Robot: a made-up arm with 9 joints. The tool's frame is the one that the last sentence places. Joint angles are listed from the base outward.
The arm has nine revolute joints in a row. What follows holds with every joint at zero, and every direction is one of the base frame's. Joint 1 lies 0.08 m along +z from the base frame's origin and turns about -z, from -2.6 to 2.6 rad. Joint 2 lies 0.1 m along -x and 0.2 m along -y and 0.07 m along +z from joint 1 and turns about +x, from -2.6 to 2.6 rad. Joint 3 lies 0.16 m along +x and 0.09 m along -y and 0.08 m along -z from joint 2 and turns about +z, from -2.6 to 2.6 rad. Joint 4 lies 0.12 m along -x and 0.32 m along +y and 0.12 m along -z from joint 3 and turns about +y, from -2.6 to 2.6 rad. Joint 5 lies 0.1 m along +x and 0.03 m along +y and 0.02 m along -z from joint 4 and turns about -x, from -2.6 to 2.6 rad. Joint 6 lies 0.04 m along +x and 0.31 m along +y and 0.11 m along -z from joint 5 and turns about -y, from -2.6 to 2.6 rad. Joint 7 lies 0.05 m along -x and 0.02 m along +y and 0.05 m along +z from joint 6 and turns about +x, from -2.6 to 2.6 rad. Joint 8 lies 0.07 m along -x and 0.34 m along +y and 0.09 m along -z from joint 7 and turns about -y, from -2.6 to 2.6 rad. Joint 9 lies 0.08 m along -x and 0.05 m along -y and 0.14 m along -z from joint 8 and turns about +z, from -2.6 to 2.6 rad. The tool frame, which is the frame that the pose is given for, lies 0.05 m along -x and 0.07 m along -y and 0.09 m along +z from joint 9; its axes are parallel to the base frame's.
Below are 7 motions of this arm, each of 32 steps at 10 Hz.
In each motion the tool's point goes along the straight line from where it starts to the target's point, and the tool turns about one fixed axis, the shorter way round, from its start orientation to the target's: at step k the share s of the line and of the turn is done. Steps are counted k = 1, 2, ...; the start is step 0. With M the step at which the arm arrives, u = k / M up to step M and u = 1 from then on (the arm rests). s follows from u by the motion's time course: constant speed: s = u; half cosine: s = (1 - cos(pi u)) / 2; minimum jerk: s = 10 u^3 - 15 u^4 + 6 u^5.
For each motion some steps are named. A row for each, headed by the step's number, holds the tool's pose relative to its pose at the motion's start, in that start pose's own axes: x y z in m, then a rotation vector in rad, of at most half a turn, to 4 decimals.
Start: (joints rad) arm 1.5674 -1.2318 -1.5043 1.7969 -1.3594 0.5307 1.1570 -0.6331 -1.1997
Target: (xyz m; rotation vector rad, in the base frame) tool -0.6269 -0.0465 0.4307 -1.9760 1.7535 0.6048
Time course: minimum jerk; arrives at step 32
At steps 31, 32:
31: -0.0799 0.3061 0.4368 -0.0070 0.2569 -0.5459
32: -0.0799 0.3062 0.4369 -0.0070 0.2570 -0.5460

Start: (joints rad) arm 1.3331 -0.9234 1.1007 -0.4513 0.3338 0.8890 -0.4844 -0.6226 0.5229
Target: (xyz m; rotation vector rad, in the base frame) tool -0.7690 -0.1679 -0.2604 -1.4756 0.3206 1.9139
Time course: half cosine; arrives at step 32
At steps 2, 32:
2: -0.0031 -0.0037 -0.0034 -0.0091 -0.0053 0.0117
32: -0.3199 -0.3823 -0.3575 -0.9522 -0.5544 1.2182

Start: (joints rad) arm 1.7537 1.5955 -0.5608 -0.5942 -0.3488 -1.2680 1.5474 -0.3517 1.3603
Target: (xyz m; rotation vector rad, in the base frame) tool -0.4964 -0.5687 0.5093 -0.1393 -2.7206 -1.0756
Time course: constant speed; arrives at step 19
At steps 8, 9, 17, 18, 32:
8: 0.0612 -0.0421 0.0645 -0.4029 0.1941 0.3243
9: 0.0689 -0.0474 0.0726 -0.4533 0.2184 0.3649
17: 0.1301 -0.0896 0.1371 -0.8563 0.4124 0.6892
18: 0.1377 -0.0948 0.1452 -0.9066 0.4367 0.7297
32: 0.1454 -0.1001 0.1533 -0.9570 0.4610 0.7703

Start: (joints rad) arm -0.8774 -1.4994 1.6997 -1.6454 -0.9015 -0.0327 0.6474 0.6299 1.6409
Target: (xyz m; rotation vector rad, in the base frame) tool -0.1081 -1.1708 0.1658 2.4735 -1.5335 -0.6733
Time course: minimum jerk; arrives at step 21
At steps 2, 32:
2: -0.0051 0.0035 -0.0005 -0.0088 -0.0118 0.0077
32: -0.6866 0.4763 -0.0608 -1.1761 -1.5789 1.0387

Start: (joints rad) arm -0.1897 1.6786 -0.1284 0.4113 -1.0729 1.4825 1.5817 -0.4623 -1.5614
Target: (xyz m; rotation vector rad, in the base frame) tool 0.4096 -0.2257 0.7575 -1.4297 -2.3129 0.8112
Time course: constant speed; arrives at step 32
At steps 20, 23, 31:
20: 0.2905 0.1537 0.0040 -0.0707 -0.5943 -0.6606
23: 0.3341 0.1768 0.0045 -0.0813 -0.6834 -0.7597
31: 0.4503 0.2383 0.0061 -0.1096 -0.9212 -1.0240

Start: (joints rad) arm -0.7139 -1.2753 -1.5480 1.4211 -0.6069 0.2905 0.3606 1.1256 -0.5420
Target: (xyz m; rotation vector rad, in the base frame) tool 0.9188 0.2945 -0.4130 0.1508 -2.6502 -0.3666
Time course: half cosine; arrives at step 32
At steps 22, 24, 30, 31, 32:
22: 0.1123 -0.4831 -0.0078 0.8937 -0.3624 0.5559
24: 0.1233 -0.5302 -0.0086 0.9808 -0.3977 0.6101
30: 0.1431 -0.6152 -0.0100 1.1380 -0.4614 0.7079
31: 0.1441 -0.6197 -0.0101 1.1463 -0.4648 0.7130
32: 0.1444 -0.6212 -0.0101 1.1491 -0.4659 0.7148

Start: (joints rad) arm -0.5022 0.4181 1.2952 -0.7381 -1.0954 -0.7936 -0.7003 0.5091 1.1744
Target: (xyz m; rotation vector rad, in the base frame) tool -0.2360 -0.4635 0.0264 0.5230 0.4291 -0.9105
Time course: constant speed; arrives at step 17
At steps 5, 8, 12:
5: -0.0779 -0.0337 0.0023 0.2276 -0.0072 0.5061
8: -0.1246 -0.0539 0.0037 0.3641 -0.0115 0.8098
12: -0.1869 -0.0808 0.0055 0.5461 -0.0172 1.2148

